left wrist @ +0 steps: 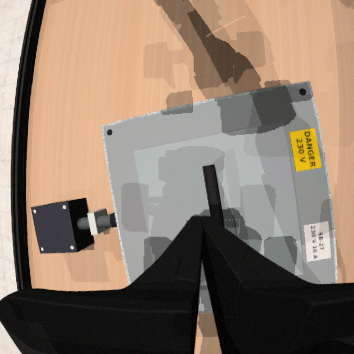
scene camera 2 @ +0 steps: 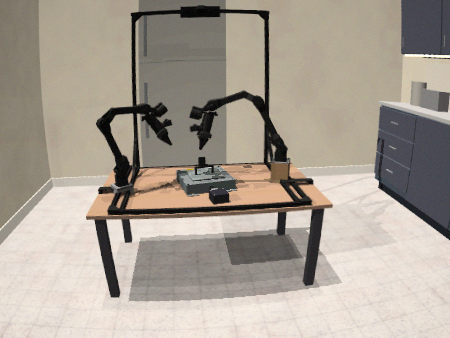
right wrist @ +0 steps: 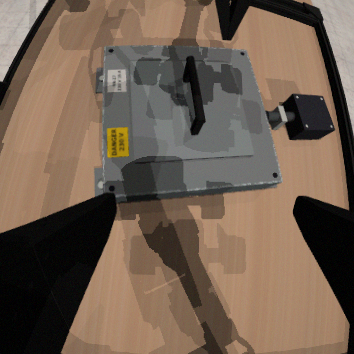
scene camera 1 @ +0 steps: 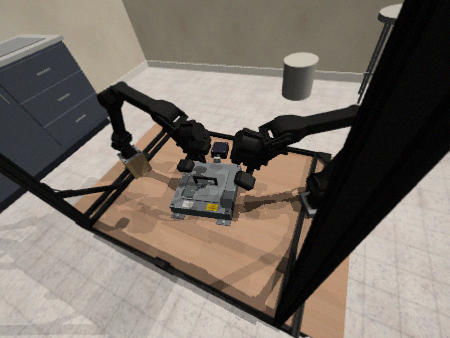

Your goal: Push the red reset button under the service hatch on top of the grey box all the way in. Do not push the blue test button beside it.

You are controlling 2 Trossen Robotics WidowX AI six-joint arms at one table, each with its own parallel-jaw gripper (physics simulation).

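The grey box (scene camera 1: 200, 209) (scene camera 2: 207, 188) (left wrist: 121, 150) (right wrist: 225, 172) stands on the table. Its service hatch (left wrist: 165, 162) (right wrist: 225, 142) is a paler panel lying flat and shut on top, with a black bar handle (scene camera 1: 205, 179) (scene camera 2: 204, 169) (left wrist: 211, 190) (right wrist: 196, 97). The red reset button and the blue test button do not show. My left gripper (scene camera 2: 201, 148) (left wrist: 199, 223) (right wrist: 225, 38) is shut and empty, above the box and apart from the handle. My right gripper (scene camera 2: 170, 144) (right wrist: 206, 203) is open and empty, raised beside the box. Its fingertips are unclear in scene camera 1.
A dark block (scene camera 1: 220, 149) (scene camera 2: 219, 195) (left wrist: 60, 227) (right wrist: 310, 117) sits beside the box, joined to it by a short grey fitting (left wrist: 97, 222) (right wrist: 280, 118). A yellow danger label (left wrist: 305, 149) (right wrist: 118, 142) is on the box. Black rails (scene camera 2: 200, 209) edge the table.
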